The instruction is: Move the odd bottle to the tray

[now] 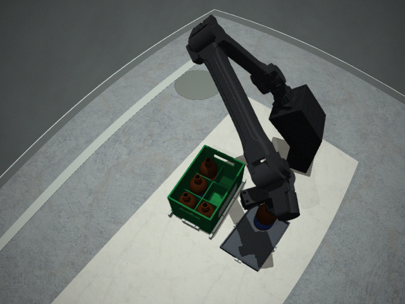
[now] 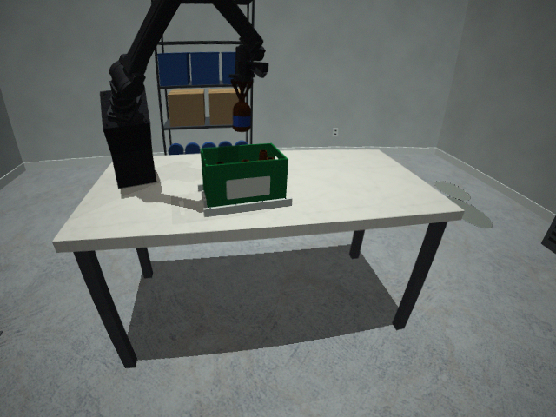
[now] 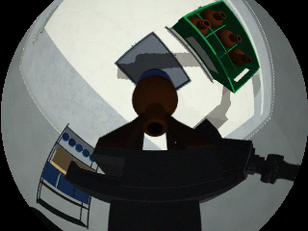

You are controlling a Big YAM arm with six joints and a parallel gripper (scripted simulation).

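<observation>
The tray lies 32 cm below my hand. Also, from my hand: crate (27 cm to the right, 25 cm below).
</observation>
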